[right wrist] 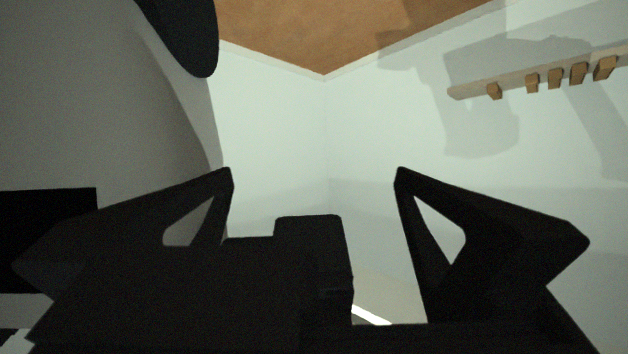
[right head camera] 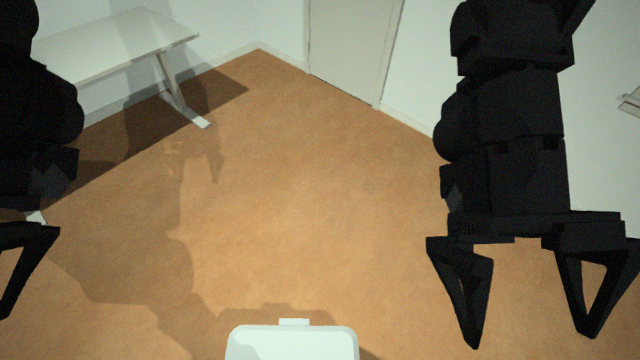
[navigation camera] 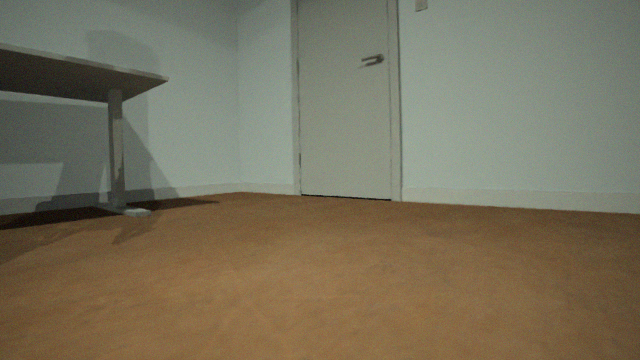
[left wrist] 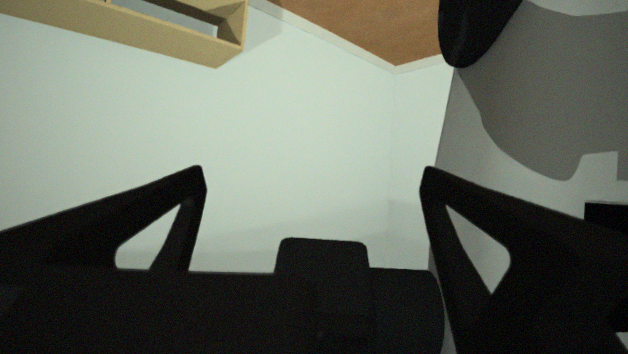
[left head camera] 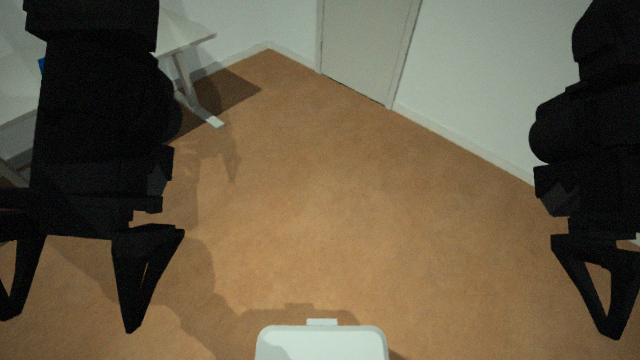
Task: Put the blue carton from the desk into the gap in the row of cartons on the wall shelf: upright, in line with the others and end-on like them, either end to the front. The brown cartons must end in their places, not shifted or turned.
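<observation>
A sliver of the blue carton (left head camera: 41, 66) shows on the desk (left head camera: 186, 36) (right head camera: 120, 42) (navigation camera: 135, 76), mostly hidden behind the left arm. In the right wrist view, the wall shelf (right wrist: 462, 92) carries a row of small brown cartons (right wrist: 555, 78); a wider gap lies between the leftmost carton (right wrist: 494, 91) and the carton beside it (right wrist: 532, 83). My left gripper (left head camera: 70, 324) (left wrist: 313, 177) is open and empty, apart from the carton. My right gripper (right head camera: 533, 342) (right wrist: 313, 175) is open and empty, away from the shelf.
A door (left head camera: 367, 45) (right head camera: 352, 45) (navigation camera: 345, 100) stands beyond the floor (left head camera: 320, 200). A desk leg (left head camera: 185, 80) (right head camera: 170, 80) (navigation camera: 116, 150) reaches the floor at the left. A pale wooden frame (left wrist: 150, 40) is on the wall in the left wrist view. A white robot part (left head camera: 322, 345) (right head camera: 292, 345) is below.
</observation>
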